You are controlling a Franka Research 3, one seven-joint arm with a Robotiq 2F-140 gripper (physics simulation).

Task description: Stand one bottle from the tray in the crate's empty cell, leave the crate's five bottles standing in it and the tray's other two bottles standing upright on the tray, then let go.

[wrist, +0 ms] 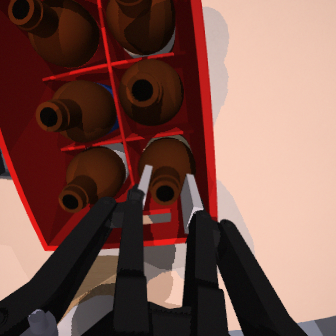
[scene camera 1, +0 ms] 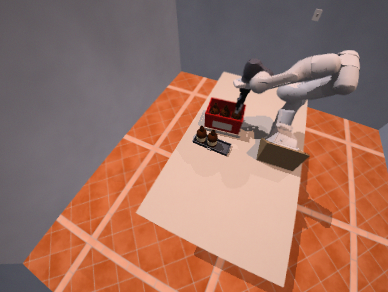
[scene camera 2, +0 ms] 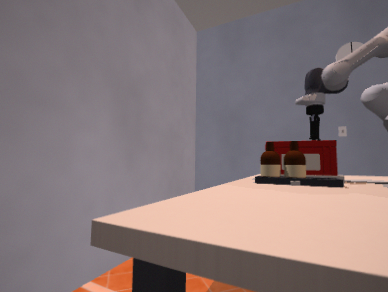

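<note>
The red crate (scene camera 1: 239, 125) (scene camera 2: 328, 156) (wrist: 207, 110) stands on the table with a brown bottle in each of its six cells. In the wrist view, one bottle (wrist: 167, 154) stands in the near right corner cell. My gripper (scene camera 1: 237, 111) (scene camera 2: 314, 138) (wrist: 166, 180) points down over that cell, its fingers open on either side of the bottle's neck, with a narrow gap showing beside it. The five other bottles stand in their cells; their bases are hidden. Two bottles (scene camera 1: 201, 134) (scene camera 1: 212, 139) (scene camera 2: 270, 163) (scene camera 2: 295, 163) stand upright on the black tray (scene camera 1: 223, 148) (scene camera 2: 322, 181).
The crate's red dividers (wrist: 116, 95) and side walls lie close around the fingers. The tray stands beside the crate's labelled long side. A brown panel (scene camera 1: 282, 156) stands by the arm's base near the table's edge.
</note>
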